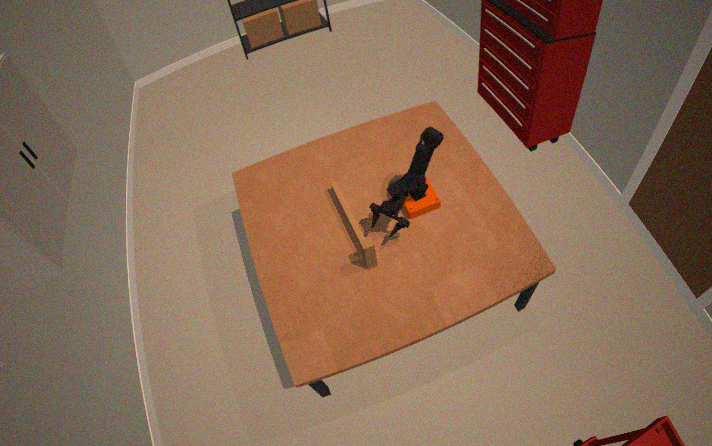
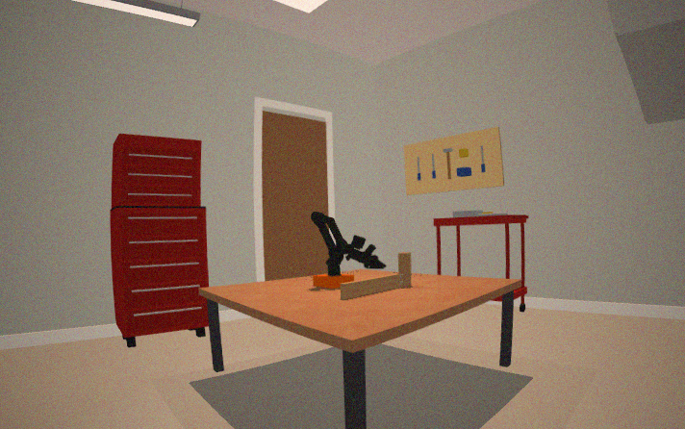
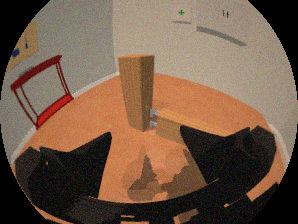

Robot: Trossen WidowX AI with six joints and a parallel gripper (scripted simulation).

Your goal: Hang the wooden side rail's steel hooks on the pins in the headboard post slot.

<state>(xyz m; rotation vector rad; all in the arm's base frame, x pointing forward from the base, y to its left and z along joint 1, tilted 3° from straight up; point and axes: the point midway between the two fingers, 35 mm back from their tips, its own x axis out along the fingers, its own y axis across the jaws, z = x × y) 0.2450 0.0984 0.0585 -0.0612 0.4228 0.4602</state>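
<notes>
My gripper tip is now 90 mm short of the headboard post, 50 mm to the right of it and 20 mm above it.
</notes>
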